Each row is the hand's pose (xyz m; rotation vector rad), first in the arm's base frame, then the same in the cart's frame.
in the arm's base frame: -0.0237 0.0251 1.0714 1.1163 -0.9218 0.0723
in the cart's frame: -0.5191 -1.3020 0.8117 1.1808 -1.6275 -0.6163
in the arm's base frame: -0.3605 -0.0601 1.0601 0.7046 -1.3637 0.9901
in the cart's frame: -0.8029 -1.1217 0.7236 0.3664 -1.9731 0.1818
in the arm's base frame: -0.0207 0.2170 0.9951 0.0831 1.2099 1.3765
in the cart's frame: -0.3794 -1.1548 0.8502 0.5776 0.4750 0.9705
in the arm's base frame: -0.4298 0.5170 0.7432 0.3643 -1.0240 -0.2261
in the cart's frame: -0.4015 -0.5964 0.7583 0.4805 -1.3722 -1.1090
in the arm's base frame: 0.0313 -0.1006 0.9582 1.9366 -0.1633 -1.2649
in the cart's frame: -0.4994 -1.3838 0.6550 -2.6043 0.8125 1.5243
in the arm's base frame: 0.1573 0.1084 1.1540 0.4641 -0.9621 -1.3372
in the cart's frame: -0.3791 -1.3999 0.9434 0.7602 -1.0909 -2.2240
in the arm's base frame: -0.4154 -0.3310 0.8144 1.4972 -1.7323 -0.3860
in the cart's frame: -0.8843 -1.1781 0.3673 1.2478 -2.5370 -1.0630
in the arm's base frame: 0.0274 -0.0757 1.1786 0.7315 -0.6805 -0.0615
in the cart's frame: -0.5835 -1.4377 0.8530 0.9512 -1.2198 -0.8097
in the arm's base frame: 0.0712 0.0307 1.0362 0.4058 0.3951 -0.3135
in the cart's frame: -0.4326 -1.3521 0.7945 1.0747 0.0047 -0.8399
